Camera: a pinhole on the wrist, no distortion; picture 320 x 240 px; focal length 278.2 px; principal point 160.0 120.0 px. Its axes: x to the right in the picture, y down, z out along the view. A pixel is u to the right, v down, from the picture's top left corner.
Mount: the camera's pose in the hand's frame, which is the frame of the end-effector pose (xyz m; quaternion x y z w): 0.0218 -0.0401 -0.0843 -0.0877 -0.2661 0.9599 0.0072
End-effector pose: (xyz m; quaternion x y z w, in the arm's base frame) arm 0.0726 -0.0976 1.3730 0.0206 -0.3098 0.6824 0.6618
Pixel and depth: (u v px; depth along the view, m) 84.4 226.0 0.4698
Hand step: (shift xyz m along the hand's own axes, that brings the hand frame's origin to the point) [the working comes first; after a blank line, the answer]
In the camera's frame: -0.1277 0.1790 0.4698

0.0725 -0.4409 0.2411
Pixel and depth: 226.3 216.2 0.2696
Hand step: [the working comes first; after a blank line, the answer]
In the camera's frame: 0.0643 0.0932 0.2696

-0.0848 -0.2536 0.0847
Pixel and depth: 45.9 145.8 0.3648
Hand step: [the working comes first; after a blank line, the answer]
In the camera's frame: -0.1496 0.0338 0.3648

0.1074 -0.2641 0.2305
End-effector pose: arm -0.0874 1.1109 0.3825 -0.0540 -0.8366 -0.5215 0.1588
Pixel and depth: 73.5 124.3 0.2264
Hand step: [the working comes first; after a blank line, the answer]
In the camera's frame: -0.0704 0.0035 0.2264

0.0522 -0.1627 0.1163
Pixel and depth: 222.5 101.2 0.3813
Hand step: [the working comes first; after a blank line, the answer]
In the camera's frame: 0.0857 -0.0258 0.3813

-0.1290 -0.2071 0.2362
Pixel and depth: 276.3 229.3 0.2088
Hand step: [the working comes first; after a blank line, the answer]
In the camera's frame: 0.0873 0.0820 0.2088

-0.0974 -0.2116 0.0353
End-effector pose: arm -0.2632 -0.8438 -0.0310 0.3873 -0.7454 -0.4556 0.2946
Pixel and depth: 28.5 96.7 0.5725
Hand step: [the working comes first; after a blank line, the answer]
In the camera's frame: -0.2706 -0.0479 0.5725

0.1881 -0.3071 0.4674
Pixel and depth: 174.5 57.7 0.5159
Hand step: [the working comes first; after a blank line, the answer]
In the camera's frame: 0.0269 -0.1155 0.5159

-0.0973 -0.2022 0.4053
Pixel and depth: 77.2 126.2 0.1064
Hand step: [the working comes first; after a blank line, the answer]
In the camera's frame: -0.0317 0.0024 0.1064

0.0347 -0.0983 0.0094
